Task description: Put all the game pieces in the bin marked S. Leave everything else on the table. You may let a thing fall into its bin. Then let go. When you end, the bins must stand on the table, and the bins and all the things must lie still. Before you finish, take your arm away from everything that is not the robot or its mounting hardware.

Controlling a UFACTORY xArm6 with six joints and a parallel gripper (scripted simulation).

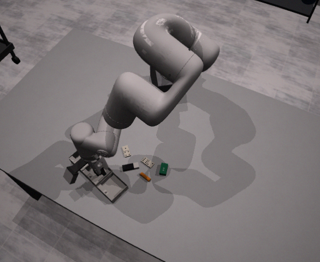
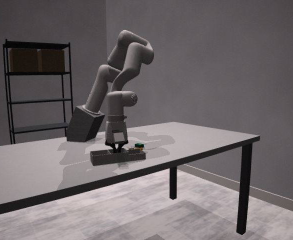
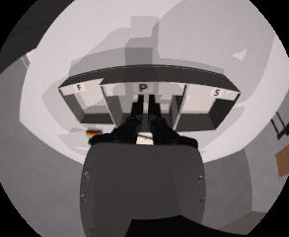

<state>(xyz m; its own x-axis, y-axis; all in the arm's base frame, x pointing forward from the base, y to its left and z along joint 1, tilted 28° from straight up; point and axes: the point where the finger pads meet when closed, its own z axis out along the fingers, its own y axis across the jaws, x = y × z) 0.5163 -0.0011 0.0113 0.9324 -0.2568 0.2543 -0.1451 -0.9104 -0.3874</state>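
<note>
Now: hand 10 mm short of the grey compartment bin and 10 mm above it. The rest, counted from my hand: orange piece 150 mm to the left, 100 mm behind, 30 mm below; then green block 190 mm to the left, 180 mm behind, 30 mm below; then black block 100 mm behind, 80 mm to the left, 30 mm below.
</note>
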